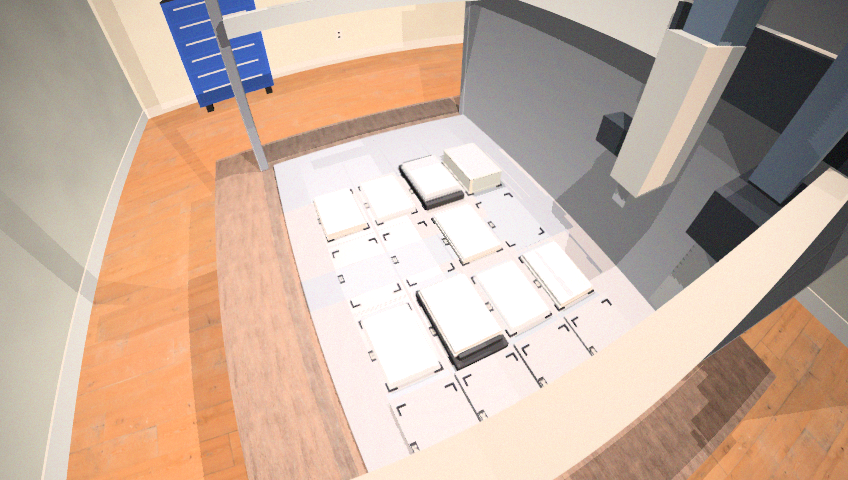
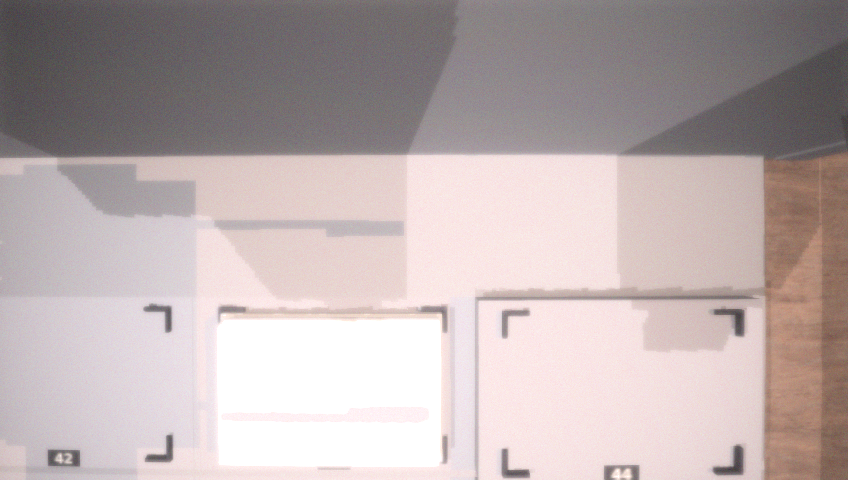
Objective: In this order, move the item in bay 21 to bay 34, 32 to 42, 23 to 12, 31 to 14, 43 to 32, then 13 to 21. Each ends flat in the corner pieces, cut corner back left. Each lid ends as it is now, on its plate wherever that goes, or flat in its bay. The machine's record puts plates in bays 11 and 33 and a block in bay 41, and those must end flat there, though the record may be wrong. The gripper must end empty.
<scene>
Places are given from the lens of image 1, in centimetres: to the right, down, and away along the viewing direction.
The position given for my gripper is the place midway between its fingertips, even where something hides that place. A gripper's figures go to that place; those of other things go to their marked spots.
my gripper [image 1: 678,292]: 36, 8, 42
grey wall panel [image 1: 538,85]: 25, -33, 68
bay 12 [image 1: 370,279]: -10, 7, 63
bay 14 [image 1: 433,413]: 1, 25, 46
The marked spots on the grey wall panel and the bay 14 are 66 cm apart.
</scene>
